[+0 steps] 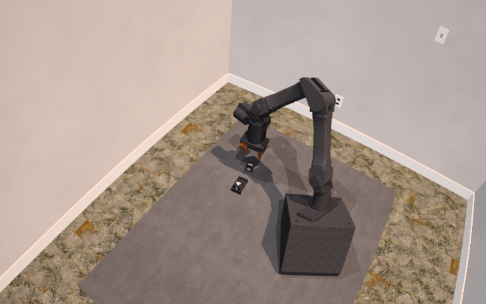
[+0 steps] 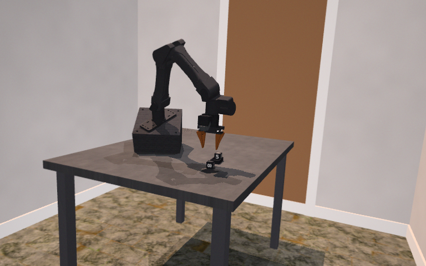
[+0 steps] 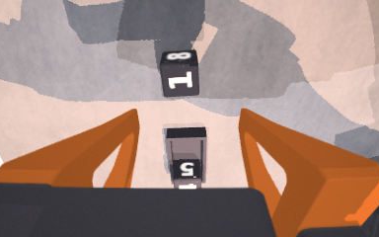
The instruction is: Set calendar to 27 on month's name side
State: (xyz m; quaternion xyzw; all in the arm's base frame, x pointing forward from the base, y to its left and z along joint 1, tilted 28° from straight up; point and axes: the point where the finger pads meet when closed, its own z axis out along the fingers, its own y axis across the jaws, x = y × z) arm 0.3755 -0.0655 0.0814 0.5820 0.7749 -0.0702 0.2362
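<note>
Right now the black digit cube is 8 cm below my hand. From my hand the other things lie so: black tray (3 cm behind, 11 cm to the left, 8 cm below); black cube (3 cm behind, 12 cm to the left, 7 cm below).
</note>
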